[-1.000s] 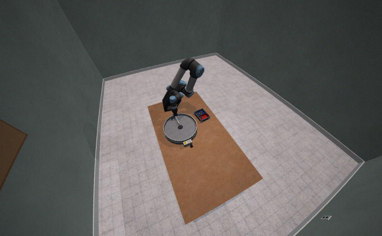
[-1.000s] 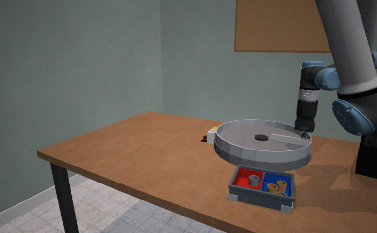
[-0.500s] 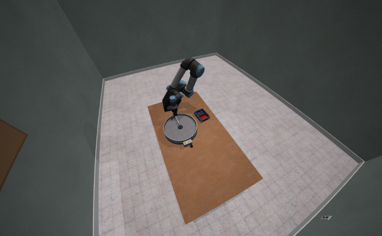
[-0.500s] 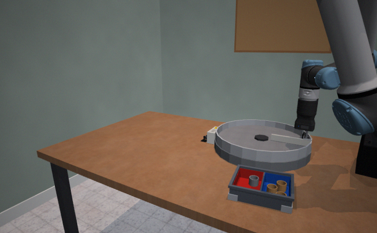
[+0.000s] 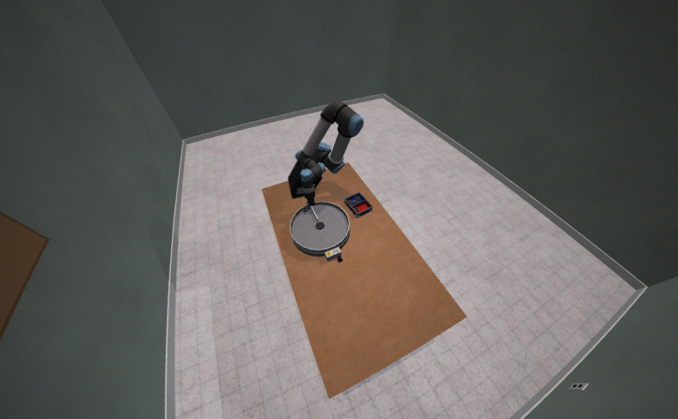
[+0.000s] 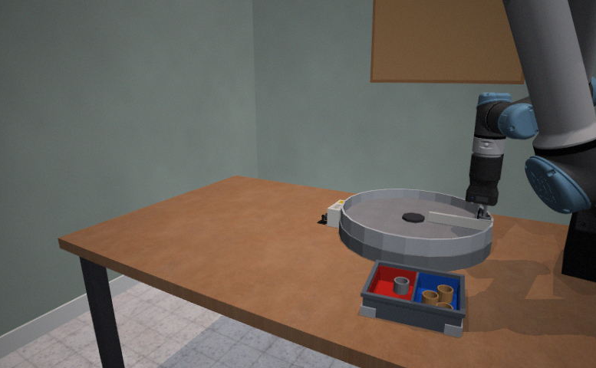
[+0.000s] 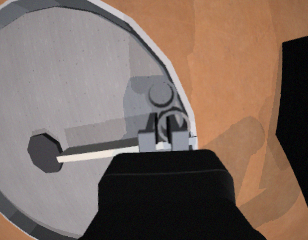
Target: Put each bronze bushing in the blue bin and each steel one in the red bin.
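Right now my hand is 38 cm to the right of the bin, 6 cm above it and 3 cm short of it. Round my hand: grey turntable 17 cm ahead, 5 cm to the left, 3 cm below.
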